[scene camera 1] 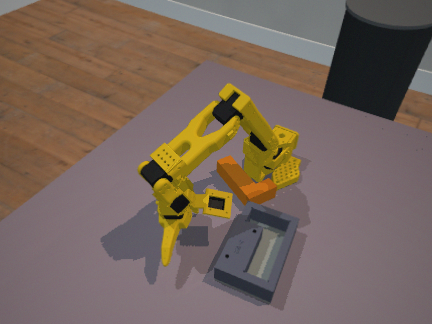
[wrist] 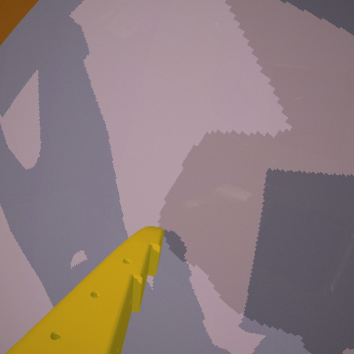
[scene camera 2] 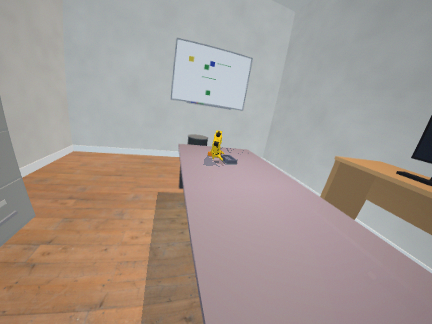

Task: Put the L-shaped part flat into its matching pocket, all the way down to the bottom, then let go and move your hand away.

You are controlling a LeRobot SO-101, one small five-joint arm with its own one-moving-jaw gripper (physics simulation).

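Pixels of known places: end effector, tool point: point(scene camera 1: 196, 212) point(wrist: 160, 245) point(scene camera 2: 213, 158); arm's base, origin of the base link: point(scene camera 1: 266, 175).
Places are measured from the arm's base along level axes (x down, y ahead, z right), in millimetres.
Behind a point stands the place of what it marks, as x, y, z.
The orange L-shaped part point(scene camera 1: 237, 179) {-30, 65, 32} point(scene camera 2: 210, 154) {-15, 54, 67} lies on the table between the arm's base and the tray, outside the pocket. A corner of the part point(wrist: 12, 15) {-4, 68, 40} shows at the top left of the wrist view. The dark grey tray point(scene camera 1: 237, 250) {-36, 198, -43} point(scene camera 2: 229, 159) {-32, 211, -53} has an L-shaped pocket point(scene camera 1: 272, 245) {-5, 141, -78} with a pale bottom and no part in it. My gripper point(scene camera 1: 168, 250) point(wrist: 150, 242) is fully open and empty, pointing down above the table, left of the tray and apart from the part. In the wrist view, one notched jaw shows; the moving jaw is out of the picture.
The arm's base point(scene camera 1: 260, 157) {-95, 54, -3} stands behind the orange part. The table point(scene camera 1: 90, 280) {0, 339, 130} point(scene camera 2: 250, 240) {0, 963, 136} carries shadows of the arm. A dark bin point(scene camera 1: 382, 60) point(scene camera 2: 197, 140) stands beyond the table's far edge. A wooden desk point(scene camera 2: 385, 175) stands off to the right.
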